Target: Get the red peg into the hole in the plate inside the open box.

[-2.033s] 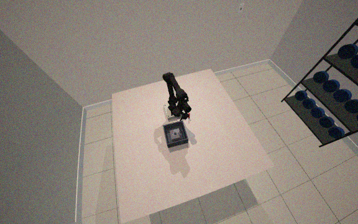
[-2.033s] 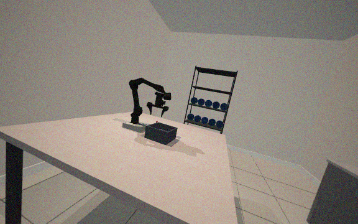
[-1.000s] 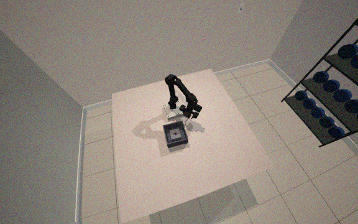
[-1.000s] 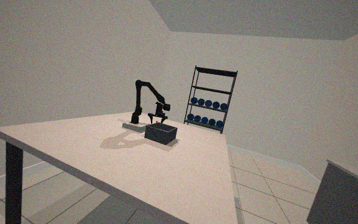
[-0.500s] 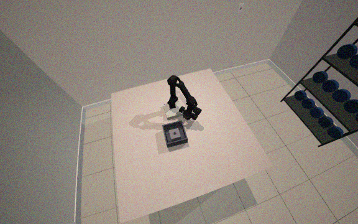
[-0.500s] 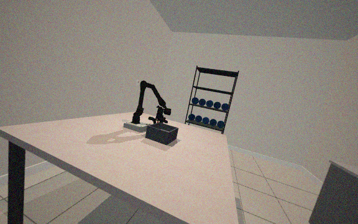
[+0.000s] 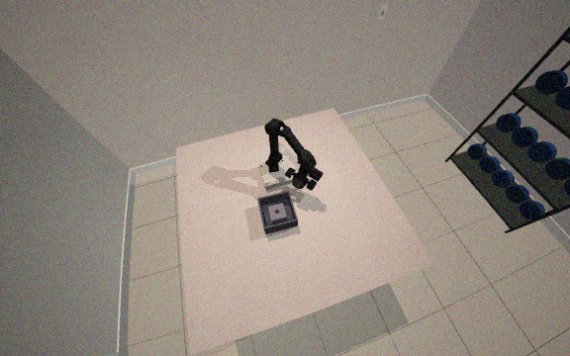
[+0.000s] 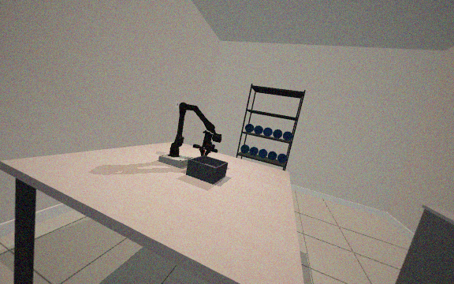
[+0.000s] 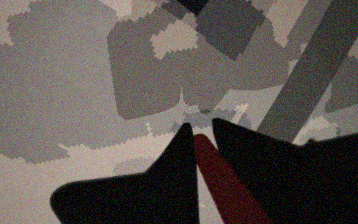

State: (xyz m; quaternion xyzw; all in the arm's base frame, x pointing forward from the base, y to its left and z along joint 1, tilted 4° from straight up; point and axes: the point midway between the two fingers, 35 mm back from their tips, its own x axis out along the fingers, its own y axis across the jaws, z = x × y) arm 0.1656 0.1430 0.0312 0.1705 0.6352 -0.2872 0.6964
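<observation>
Right now my gripper tip is 15 cm short of the grey plate and 14 cm to the left of it. The rest, counted from my gripper tip: red peg (1 cm behind, 1 cm to the left, 3 cm above); then dark box (15 cm ahead, 14 cm to the right, 2 cm below).
</observation>
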